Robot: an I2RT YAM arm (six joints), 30 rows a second.
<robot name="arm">
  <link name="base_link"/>
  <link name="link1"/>
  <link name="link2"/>
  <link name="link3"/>
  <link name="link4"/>
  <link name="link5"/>
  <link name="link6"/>
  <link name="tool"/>
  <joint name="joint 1" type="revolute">
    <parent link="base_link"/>
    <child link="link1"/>
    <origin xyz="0 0 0.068"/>
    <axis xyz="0 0 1"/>
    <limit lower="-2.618" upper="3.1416"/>
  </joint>
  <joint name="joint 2" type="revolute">
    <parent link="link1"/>
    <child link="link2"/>
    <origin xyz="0.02 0.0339 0.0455" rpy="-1.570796 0 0"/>
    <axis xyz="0 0 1"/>
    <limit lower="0" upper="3.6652"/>
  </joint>
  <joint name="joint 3" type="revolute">
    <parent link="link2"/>
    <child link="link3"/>
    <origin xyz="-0.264 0 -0.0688" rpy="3.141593 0 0"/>
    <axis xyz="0 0 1"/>
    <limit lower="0" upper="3.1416"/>
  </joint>
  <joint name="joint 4" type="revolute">
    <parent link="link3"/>
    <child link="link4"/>
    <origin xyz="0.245 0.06 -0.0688"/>
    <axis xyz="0 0 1"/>
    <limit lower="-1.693" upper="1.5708"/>
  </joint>
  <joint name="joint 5" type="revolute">
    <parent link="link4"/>
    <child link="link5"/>
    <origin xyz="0.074 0.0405 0.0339" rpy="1.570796 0 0"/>
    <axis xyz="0 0 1"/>
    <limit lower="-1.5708" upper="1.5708"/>
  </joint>
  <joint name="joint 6" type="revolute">
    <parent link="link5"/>
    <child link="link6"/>
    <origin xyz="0.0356 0 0.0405" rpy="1.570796 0 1.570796"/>
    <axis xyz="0 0 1"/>
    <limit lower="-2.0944" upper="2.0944"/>
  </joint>
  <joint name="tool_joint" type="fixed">
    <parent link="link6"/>
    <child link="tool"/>
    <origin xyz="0 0 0" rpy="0 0 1.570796"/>
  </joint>
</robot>
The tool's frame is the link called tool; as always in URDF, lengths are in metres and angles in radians.
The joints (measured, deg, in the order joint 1, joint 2, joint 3, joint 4, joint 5, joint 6), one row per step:
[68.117, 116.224, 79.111, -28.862, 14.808, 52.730]
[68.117, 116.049, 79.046, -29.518, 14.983, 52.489]
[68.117, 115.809, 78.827, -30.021, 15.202, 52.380]
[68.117, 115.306, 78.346, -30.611, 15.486, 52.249]
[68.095, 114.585, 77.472, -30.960, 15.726, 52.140]
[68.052, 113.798, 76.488, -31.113, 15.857, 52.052]
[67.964, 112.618, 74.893, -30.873, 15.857, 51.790]
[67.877, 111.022, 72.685, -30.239, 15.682, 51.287]
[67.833, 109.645, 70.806, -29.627, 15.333, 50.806]
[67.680, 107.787, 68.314, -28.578, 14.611, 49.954]
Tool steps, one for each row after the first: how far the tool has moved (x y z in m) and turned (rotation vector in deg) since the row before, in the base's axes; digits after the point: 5 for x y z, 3 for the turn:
[-0.00046, -0.00142, 0.00041, -0.659, -0.009, 0.143]
[-0.00055, -0.00173, 0.00024, -0.564, -0.035, 0.010]
[-0.00098, -0.00290, 0.00072, -0.675, -0.064, 0.007]
[-0.00128, -0.00399, 0.00046, -0.591, -0.045, -0.015]
[-0.00125, -0.00411, 0.00047, -0.404, -0.002, -0.013]
[-0.00171, -0.00584, 0.00035, -0.263, 0.007, 0.147]
[-0.00252, -0.00750, 0.00026, -0.111, 0.030, 0.428]
[-0.00244, -0.00621, 0.00022, 0.041, 0.151, 0.515]
[-0.00272, -0.00813, 0.00041, 0.319, 0.265, 0.879]

